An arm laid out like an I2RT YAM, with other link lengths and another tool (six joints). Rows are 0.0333 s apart.
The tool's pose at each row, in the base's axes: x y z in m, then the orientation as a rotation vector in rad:
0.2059 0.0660 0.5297 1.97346 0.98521 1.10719
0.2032 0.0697 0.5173 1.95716 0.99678 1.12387
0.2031 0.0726 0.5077 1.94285 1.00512 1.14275
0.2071 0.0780 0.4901 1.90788 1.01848 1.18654
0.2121 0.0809 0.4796 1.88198 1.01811 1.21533
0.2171 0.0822 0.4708 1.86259 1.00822 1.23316
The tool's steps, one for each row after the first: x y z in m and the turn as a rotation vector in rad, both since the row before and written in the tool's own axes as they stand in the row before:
-0.0027 -0.0128 0.0022 -0.00566 0.01760 -0.00743
-0.0013 -0.0094 0.0034 -0.00594 0.01785 -0.00392
-0.0010 -0.0161 0.0098 -0.01792 0.03962 -0.00720
-0.0003 -0.0088 0.0081 -0.01878 0.02315 -0.00239
-0.0012 -0.0068 0.0075 -0.01952 0.01120 0.00058

